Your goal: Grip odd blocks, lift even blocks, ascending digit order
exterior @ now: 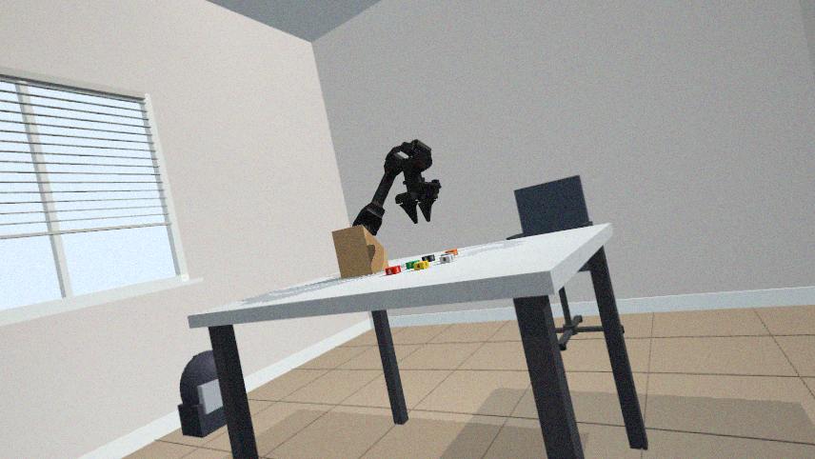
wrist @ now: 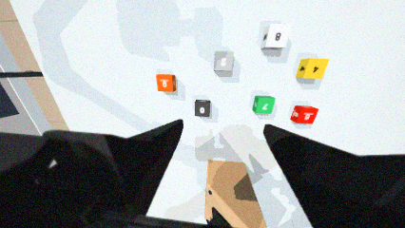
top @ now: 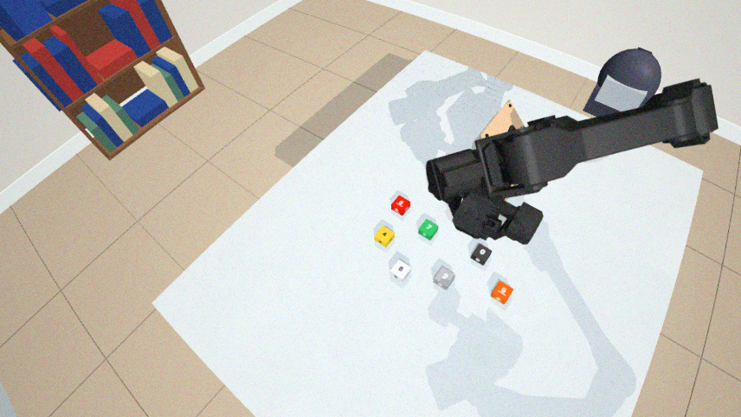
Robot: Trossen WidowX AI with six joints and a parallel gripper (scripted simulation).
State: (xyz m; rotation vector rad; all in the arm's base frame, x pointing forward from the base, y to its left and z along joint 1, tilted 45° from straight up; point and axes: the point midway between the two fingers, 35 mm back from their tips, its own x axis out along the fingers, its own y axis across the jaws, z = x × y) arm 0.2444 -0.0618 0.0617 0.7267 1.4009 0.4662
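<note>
Right now my gripper tip is 20 mm past the black block, 30 mm to the right of it and 120 mm above it. From my gripper tip the other things lie so: orange block (40 mm ahead, 100 mm to the left, 120 mm below); green block marked 7 (20 mm behind, 90 mm to the right, 120 mm below); grey block marked 2 (70 mm ahead, 10 mm to the right, 120 mm below).
</note>
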